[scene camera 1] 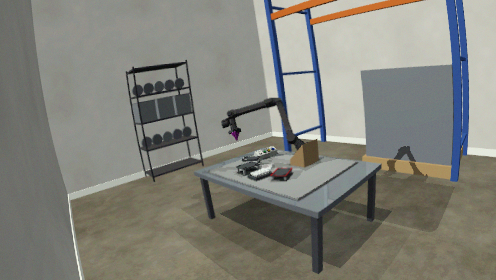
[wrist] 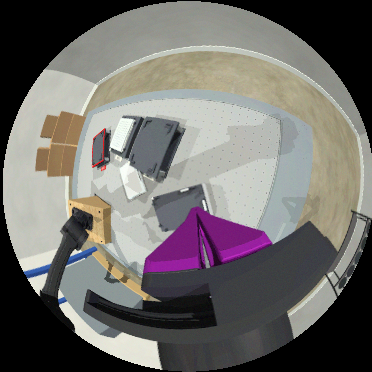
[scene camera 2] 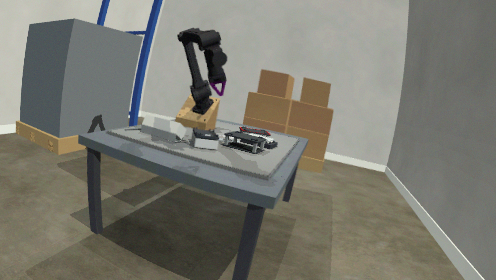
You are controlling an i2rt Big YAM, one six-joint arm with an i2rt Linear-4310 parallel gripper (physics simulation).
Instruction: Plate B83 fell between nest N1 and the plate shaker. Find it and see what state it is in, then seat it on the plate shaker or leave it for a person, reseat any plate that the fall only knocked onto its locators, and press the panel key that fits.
Observation:
The gripper (wrist: 195, 212) is shut, holding nothing. Also in view: a lidded station (wrist: 171, 208).

